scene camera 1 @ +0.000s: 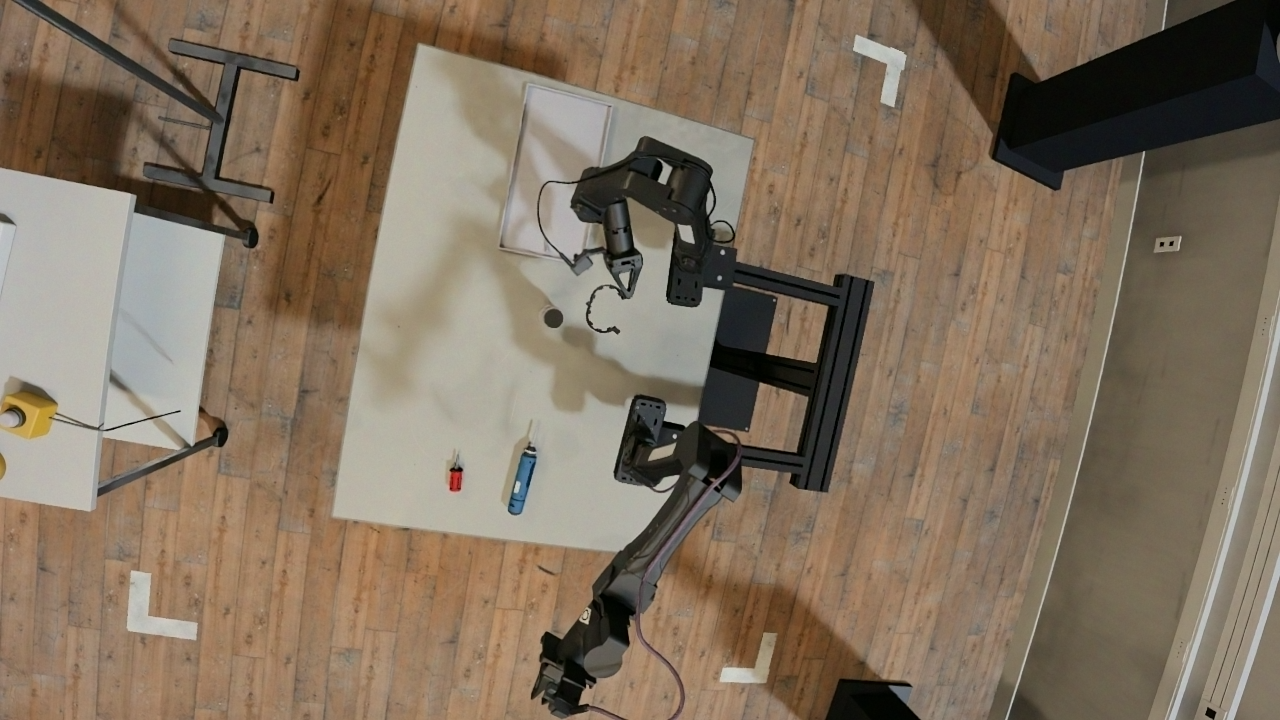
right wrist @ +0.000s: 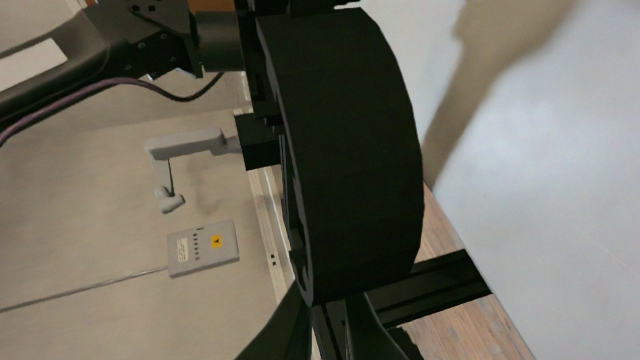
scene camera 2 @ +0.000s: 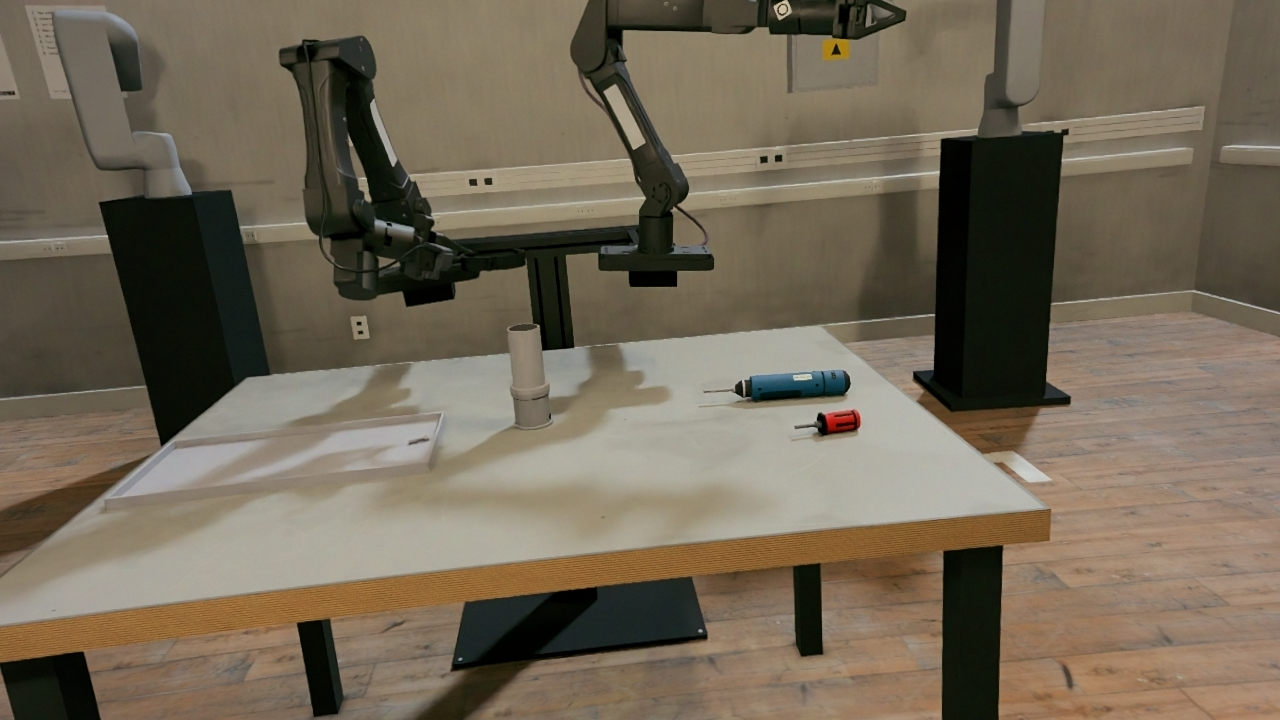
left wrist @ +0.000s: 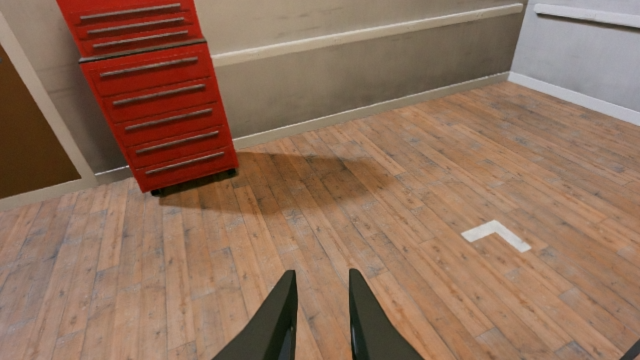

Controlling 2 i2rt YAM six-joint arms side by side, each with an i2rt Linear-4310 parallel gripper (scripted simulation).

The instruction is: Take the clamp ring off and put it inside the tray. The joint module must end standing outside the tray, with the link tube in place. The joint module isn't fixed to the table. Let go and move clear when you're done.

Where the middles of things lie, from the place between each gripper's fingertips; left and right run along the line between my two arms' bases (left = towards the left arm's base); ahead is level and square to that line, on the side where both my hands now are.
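Black clamp ring point(scene camera 2: 470, 261): 4 cm ahead of my right hand point(scene camera 1: 628, 296) and 4 cm to the left of it. Relative to the same right hand, the pale link tube point(scene camera 2: 524, 340) is 13 cm ahead, 9 cm to the left and 15 cm below; the white tray point(scene camera 2: 286, 458) is a good way ahead, far to the right and far below; the grey joint module point(scene camera 2: 532, 412) is 13 cm ahead, 9 cm to the left and 23 cm below.
Relative to the black clamp ring, my left hand point(scene camera 1: 536, 699) is 20 mm short of it, 660 mm to the left of it and 320 mm above it. Measured from my left hand, the pale link tube is 110 mm ahead, 620 mm to the right and 470 mm below; the white tray is a good way ahead, far to the right and far below; the grey joint module is 110 mm ahead, 620 mm to the right and 550 mm below.
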